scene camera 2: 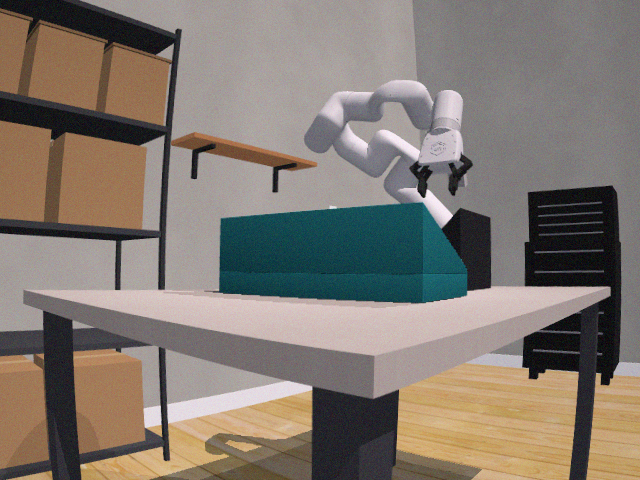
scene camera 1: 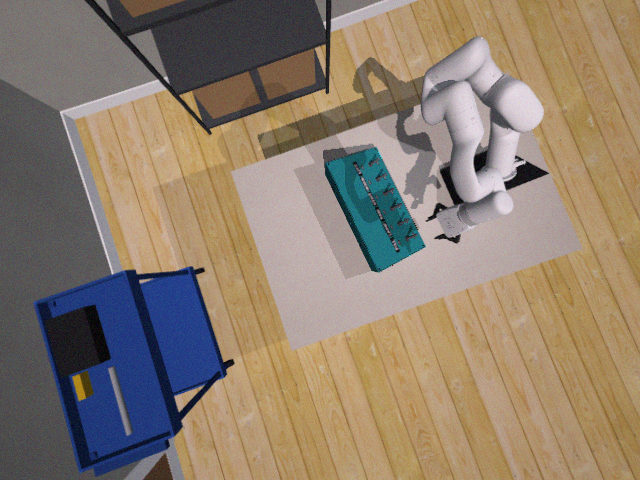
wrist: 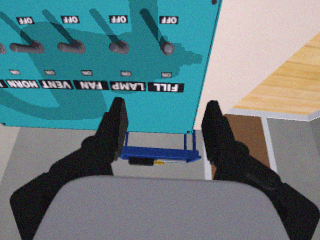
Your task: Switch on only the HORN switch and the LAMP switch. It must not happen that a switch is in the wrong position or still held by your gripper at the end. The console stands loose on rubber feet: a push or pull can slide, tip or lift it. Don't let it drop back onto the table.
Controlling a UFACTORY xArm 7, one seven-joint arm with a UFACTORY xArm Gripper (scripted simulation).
Labels:
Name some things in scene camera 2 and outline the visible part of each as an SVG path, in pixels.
My gripper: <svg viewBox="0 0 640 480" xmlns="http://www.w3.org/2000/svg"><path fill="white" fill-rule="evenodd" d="M459 131L450 127L439 126L433 128L425 136L418 161L409 167L410 171L419 180L417 191L422 198L426 197L428 186L426 181L433 174L448 173L448 190L452 196L455 196L455 190L458 187L467 186L466 173L473 166L473 163L463 155L463 142Z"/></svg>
A teal console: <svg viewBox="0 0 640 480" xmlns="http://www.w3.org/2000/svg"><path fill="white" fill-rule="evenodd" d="M467 268L423 202L221 218L219 293L425 303L467 296Z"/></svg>

